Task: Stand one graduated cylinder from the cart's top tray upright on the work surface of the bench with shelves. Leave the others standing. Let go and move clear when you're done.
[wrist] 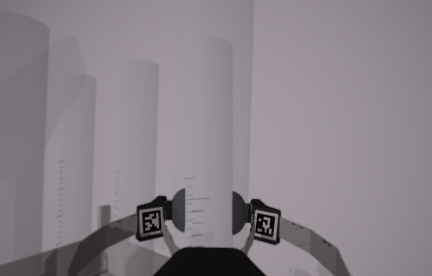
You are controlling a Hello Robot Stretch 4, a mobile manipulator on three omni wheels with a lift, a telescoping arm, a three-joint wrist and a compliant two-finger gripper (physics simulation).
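Places are measured from the robot's base along level axes (x right, y ahead, z up), in centimetres.
Pixels of known places: hand at its tool point: [208,208].
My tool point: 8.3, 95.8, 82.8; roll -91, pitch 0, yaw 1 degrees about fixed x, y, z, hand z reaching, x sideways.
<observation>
Ahead of a thing's pixels: the offset from my tool point to its top centre, as dx, dy, dz. "*": to the spot under its first point.
A slim, pale translucent graduated cylinder @(* +0.1, -9.8, +6.0) [212,140] stands upright in the middle of the wrist view, its dark scale marks low on its left side. My gripper [209,212] is shut on it, with one round grey fingertip pad against each side. A wider, taller cylinder [242,100] shows behind it, its top beyond the upper edge of the view. Two more slim graduated cylinders @(-19.0, +14.7, +14.3) [80,150] @(-8.4, +7.0, +14.3) [139,125] stand upright to the left. The base of the held cylinder is hidden behind the dark gripper body. The bench with shelves does not show.
A large, grey, wide cylindrical vessel @(-14.9, -3.1, +14.3) [25,100] stands at the far left, close to the slim cylinders. A darker grey surface shows low at the left, behind the left finger. A plain pale background lies to the right.
</observation>
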